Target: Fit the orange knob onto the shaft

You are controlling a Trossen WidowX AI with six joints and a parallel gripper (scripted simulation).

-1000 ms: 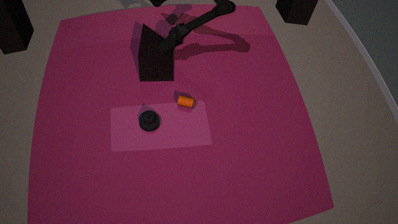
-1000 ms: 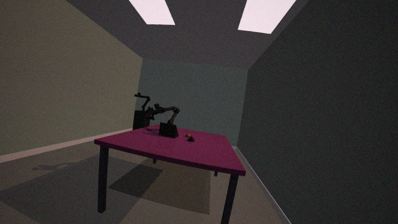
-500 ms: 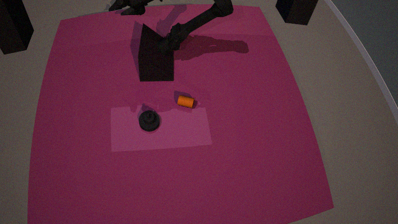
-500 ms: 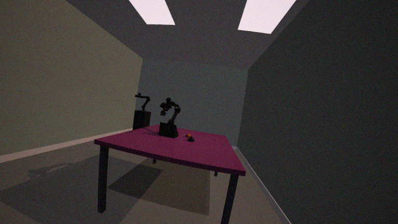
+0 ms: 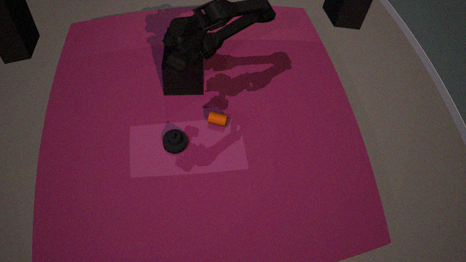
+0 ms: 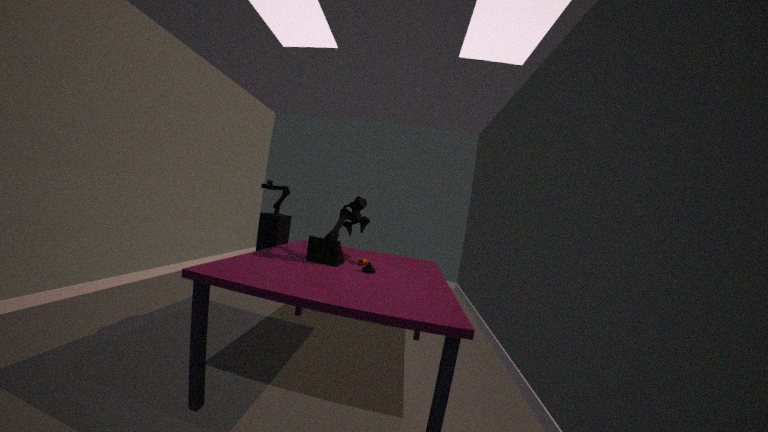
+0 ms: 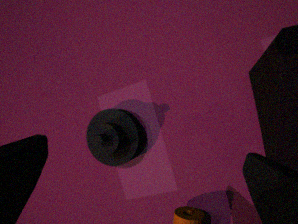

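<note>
My gripper tip is now 20 cm above the orange knob, 14 cm to the right of it and 5 cm short of it. Also, from my gripper tip: dark round pedestal (19 cm below, 12 cm ahead, 2 cm to the right).
</note>
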